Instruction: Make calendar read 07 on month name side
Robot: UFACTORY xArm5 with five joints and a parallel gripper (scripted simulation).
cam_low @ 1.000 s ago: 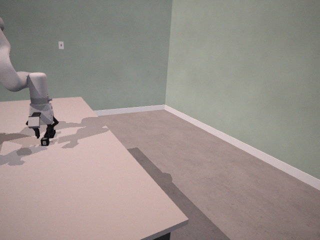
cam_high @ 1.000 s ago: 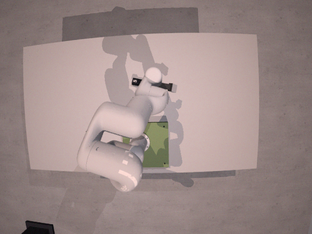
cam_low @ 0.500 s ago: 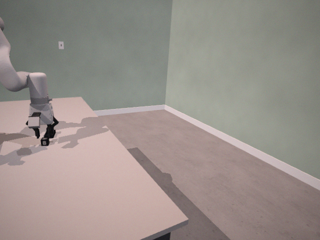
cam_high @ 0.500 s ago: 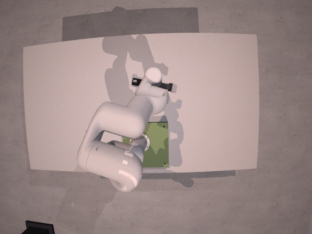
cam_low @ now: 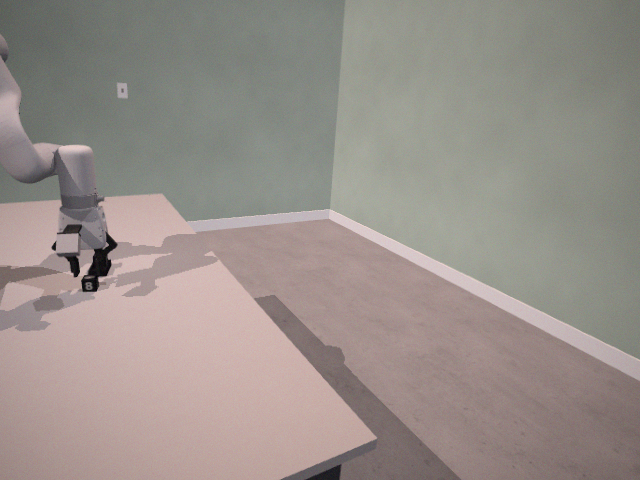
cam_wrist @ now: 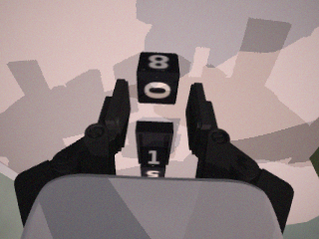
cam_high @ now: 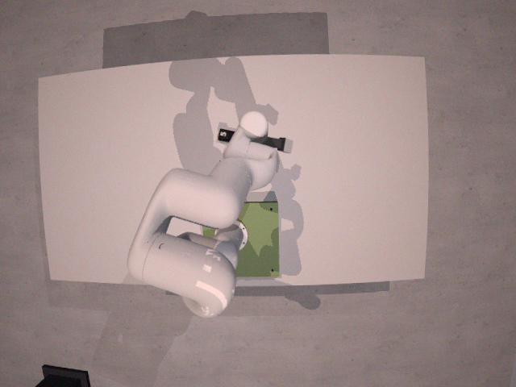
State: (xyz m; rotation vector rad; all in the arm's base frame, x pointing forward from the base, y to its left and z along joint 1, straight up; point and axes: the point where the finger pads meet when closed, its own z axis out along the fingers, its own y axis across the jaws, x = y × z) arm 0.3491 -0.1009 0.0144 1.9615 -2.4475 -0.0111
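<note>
The black cube lies 4 cm below my hand. From my hand the other things lie so: black calendar tray: 11 cm to the left, 5 cm below, 3 cm ahead.
</note>
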